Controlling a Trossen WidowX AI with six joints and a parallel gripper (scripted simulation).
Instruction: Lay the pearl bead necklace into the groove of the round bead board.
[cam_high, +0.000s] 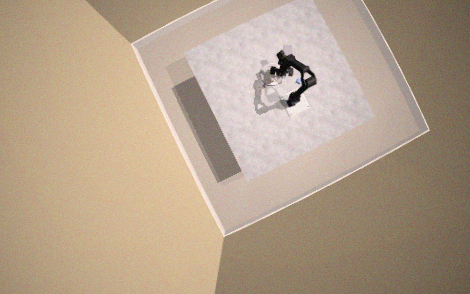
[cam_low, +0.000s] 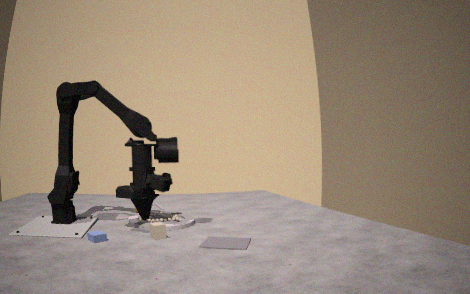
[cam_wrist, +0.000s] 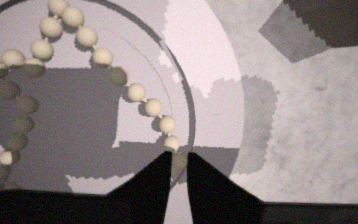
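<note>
My gripper tip is 40 mm short of the round bead board, 50 mm to the right of it and 10 mm above it. The rest, counted from my gripper tip: flat grey plate: 190 mm ahead, 180 mm to the right, 20 mm below; cream cube: 40 mm ahead, 120 mm to the right; blue block: 110 mm behind, 150 mm to the right, 10 mm below.
</note>
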